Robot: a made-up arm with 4 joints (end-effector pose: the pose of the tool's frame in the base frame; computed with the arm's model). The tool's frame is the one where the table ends.
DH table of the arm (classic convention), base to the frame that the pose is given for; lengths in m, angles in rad. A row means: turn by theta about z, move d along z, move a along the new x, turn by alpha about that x. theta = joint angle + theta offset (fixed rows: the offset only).
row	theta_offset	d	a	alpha
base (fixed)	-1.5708	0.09	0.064	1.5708
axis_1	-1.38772	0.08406	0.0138	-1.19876
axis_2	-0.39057	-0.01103	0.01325	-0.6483
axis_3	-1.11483	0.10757	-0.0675	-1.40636
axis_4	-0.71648	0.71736	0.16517	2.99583
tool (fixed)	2.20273	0.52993	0	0
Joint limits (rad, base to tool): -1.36..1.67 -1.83..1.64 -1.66..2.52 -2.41..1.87
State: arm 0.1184 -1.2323 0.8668 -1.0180
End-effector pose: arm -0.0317 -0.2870 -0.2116 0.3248 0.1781 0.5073
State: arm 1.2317 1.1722 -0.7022 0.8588
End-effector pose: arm -0.0623 -0.2338 0.3226 -1.4010 -1.1247 -0.2416
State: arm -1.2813 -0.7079 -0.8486 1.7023
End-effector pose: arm -0.3118 -0.0813 0.0520 0.0505 1.5676 -0.4594
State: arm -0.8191 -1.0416 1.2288 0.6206
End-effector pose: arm -0.1454 0.0856 -0.1830 1.2653 0.3011 -1.1882
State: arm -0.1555 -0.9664 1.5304 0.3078
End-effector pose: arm -0.0553 -0.1923 -0.2173 0.6688 -0.5270 -0.9000
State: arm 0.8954 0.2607 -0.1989 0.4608
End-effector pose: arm -0.0615 -0.3733 0.1869 -0.9584 -0.2942 -0.3326
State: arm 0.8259 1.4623 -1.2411 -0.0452
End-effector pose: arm -0.0464 -0.2388 0.3808 -1.6128 -0.2275 -0.1060
